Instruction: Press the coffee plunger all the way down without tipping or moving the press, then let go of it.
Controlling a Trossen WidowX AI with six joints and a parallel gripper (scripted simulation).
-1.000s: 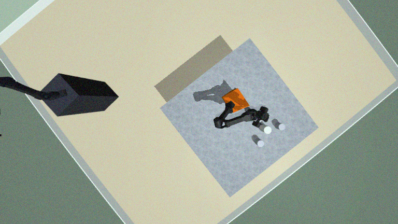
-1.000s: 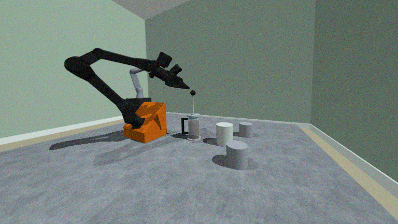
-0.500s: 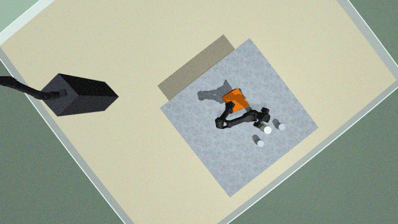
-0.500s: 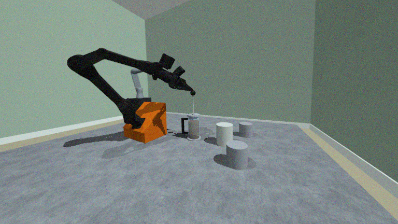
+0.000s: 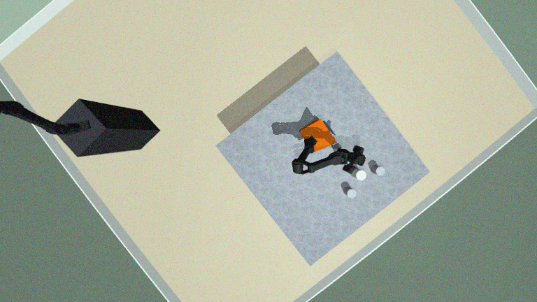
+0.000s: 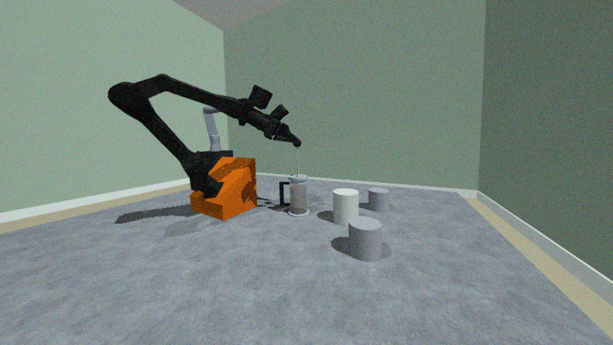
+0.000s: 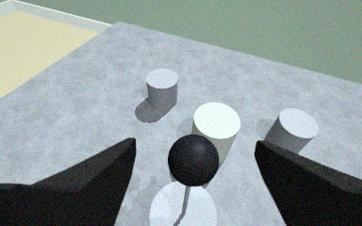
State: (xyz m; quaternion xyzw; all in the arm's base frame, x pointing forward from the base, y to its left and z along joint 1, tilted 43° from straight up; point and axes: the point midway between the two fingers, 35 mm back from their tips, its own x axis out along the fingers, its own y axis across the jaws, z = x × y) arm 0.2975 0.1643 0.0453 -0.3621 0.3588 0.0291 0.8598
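My gripper tip is now 130 mm above the glass coffee press and 20 mm past it.
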